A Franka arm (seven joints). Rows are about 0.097 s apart.
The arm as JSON. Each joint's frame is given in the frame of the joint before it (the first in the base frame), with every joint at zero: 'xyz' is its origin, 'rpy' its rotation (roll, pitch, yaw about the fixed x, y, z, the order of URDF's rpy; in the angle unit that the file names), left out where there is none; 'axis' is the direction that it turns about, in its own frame. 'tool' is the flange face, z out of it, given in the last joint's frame.
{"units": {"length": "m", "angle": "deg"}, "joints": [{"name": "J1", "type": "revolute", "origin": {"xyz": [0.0, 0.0, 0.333], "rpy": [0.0, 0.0, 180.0]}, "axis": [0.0, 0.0, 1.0]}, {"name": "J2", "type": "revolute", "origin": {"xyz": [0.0, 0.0, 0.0], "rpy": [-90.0, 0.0, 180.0]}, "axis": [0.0, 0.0, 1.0]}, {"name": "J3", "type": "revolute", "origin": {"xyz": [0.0, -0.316, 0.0], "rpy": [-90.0, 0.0, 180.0]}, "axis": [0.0, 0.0, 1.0]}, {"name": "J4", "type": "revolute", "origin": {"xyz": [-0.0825, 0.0, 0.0], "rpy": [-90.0, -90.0, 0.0]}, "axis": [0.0, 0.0, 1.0]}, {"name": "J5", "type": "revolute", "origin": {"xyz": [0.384, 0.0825, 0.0], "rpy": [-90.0, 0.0, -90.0]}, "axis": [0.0, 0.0, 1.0]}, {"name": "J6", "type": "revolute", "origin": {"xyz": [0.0, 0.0, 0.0], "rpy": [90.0, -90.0, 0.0]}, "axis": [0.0, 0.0, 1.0]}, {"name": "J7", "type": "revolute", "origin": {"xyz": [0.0, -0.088, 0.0], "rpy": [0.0, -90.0, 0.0]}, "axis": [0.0, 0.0, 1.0]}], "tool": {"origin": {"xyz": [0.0, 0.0, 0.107], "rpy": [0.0, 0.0, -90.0]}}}
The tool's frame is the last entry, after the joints.
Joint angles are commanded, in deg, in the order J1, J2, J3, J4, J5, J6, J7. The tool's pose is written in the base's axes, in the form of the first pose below.
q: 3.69, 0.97, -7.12, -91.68, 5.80, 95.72, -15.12
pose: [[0.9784, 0.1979, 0.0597, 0.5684], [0.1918, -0.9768, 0.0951, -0.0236], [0.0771, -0.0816, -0.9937, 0.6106], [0, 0, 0, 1]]
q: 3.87, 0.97, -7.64, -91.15, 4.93, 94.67, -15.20
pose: [[0.9795, 0.1950, 0.0502, 0.5666], [0.1906, -0.9784, 0.0803, -0.0281], [0.0647, -0.0691, -0.9955, 0.6133], [0, 0, 0, 1]]
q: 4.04, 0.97, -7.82, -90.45, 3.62, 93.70, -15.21
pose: [[0.9795, 0.1965, 0.0439, 0.5651], [0.1939, -0.9793, 0.0579, -0.0303], [0.0544, -0.0482, -0.9974, 0.6174], [0, 0, 0, 1]]
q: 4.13, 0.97, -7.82, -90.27, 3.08, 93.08, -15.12
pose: [[0.9798, 0.1970, 0.0355, 0.5641], [0.1951, -0.9795, 0.0492, -0.0302], [0.0445, -0.0412, -0.9982, 0.6178], [0, 0, 0, 1]]
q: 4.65, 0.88, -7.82, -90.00, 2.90, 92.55, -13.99
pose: [[0.9819, 0.1869, 0.0319, 0.5631], [0.1853, -0.9816, 0.0468, -0.0254], [0.0401, -0.0400, -0.9984, 0.6201], [0, 0, 0, 1]]
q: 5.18, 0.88, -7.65, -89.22, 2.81, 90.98, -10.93
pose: [[0.9890, 0.1471, 0.0175, 0.5608], [0.1461, -0.9882, 0.0463, -0.0184], [0.0241, -0.0432, -0.9988, 0.6241], [0, 0, 0, 1]]
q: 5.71, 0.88, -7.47, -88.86, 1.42, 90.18, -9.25
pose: [[0.9914, 0.1305, 0.0085, 0.5596], [0.1303, -0.9912, 0.0225, -0.0140], [0.0114, -0.0212, -0.9997, 0.6257], [0, 0, 0, 1]]
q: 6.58, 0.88, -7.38, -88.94, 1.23, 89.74, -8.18
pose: [[0.9917, 0.1285, -0.0010, 0.5589], [0.1285, -0.9915, 0.0195, -0.0049], [0.0015, -0.0195, -0.9998, 0.6244], [0, 0, 0, 1]]
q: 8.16, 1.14, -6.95, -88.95, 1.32, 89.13, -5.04
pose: [[0.9939, 0.1088, -0.0170, 0.5589], [0.1092, -0.9938, 0.0203, 0.0150], [-0.0147, -0.0220, -0.9996, 0.6208], [0, 0, 0, 1]]
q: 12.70, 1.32, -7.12, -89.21, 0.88, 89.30, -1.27
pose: [[0.9926, 0.1192, -0.0224, 0.5572], [0.1194, -0.9928, 0.0104, 0.0569], [-0.0210, -0.0130, -0.9997, 0.6172], [0, 0, 0, 1]]
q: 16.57, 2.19, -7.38, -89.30, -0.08, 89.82, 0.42
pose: [[0.9879, 0.1526, -0.0274, 0.5578], [0.1524, -0.9883, -0.0108, 0.0915], [-0.0288, 0.0065, -0.9996, 0.6088], [0, 0, 0, 1]]
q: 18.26, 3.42, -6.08, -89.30, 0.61, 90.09, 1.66
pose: [[0.9822, 0.1823, -0.0454, 0.5581], [0.1822, -0.9832, -0.0054, 0.1234], [-0.0457, -0.0030, -0.9990, 0.5970], [0, 0, 0, 1]]
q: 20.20, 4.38, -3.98, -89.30, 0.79, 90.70, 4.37
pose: [[0.9774, 0.2048, -0.0521, 0.5534], [0.2047, -0.9788, -0.0063, 0.1640], [-0.0523, -0.0045, -0.9986, 0.5881], [0, 0, 0, 1]]
